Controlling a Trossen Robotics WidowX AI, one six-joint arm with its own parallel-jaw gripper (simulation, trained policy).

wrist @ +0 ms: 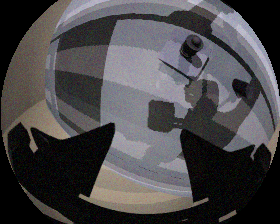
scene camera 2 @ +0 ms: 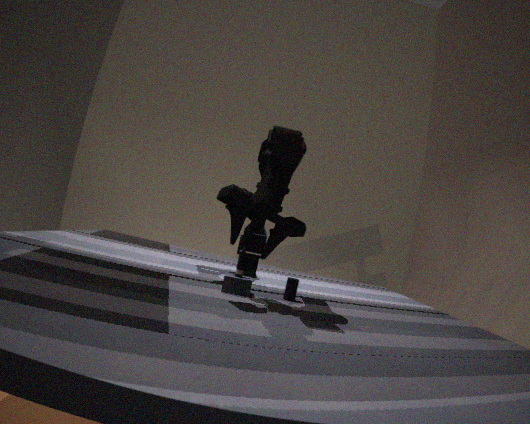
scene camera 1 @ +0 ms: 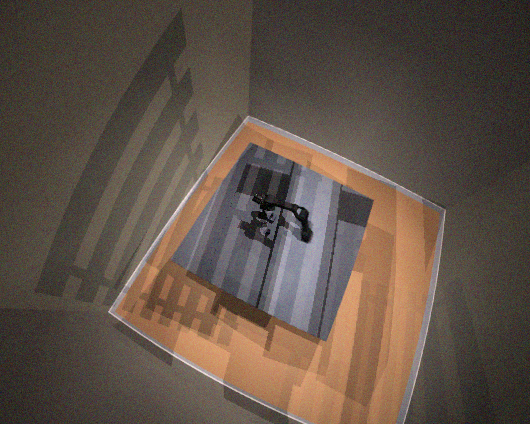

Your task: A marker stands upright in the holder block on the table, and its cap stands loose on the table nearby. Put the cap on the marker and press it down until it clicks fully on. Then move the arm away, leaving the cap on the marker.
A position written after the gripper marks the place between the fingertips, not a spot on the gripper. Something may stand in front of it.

In view: the gripper (scene camera 2: pixel 247 251).
The gripper shows as well in the wrist view (wrist: pixel 148 130).
